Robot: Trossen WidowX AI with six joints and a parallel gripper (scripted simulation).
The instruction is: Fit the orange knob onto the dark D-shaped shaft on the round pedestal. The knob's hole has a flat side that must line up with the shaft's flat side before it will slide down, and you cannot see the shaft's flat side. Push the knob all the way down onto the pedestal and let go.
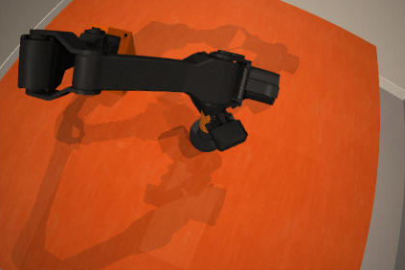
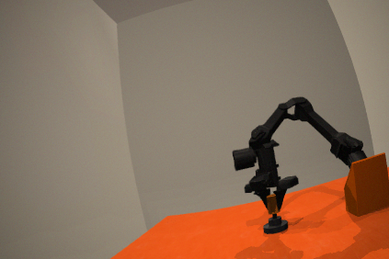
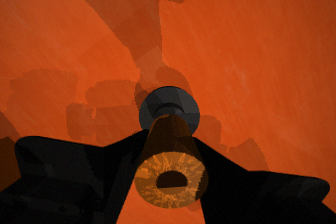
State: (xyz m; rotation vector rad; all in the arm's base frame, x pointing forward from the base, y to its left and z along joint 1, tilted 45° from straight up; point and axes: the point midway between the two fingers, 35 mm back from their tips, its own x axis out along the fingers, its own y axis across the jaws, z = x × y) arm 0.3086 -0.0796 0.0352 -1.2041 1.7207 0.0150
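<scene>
Right now my gripper tip is 20 mm below the orange knob. Also, from my gripper tip: dark round pedestal 40 mm below.
</scene>
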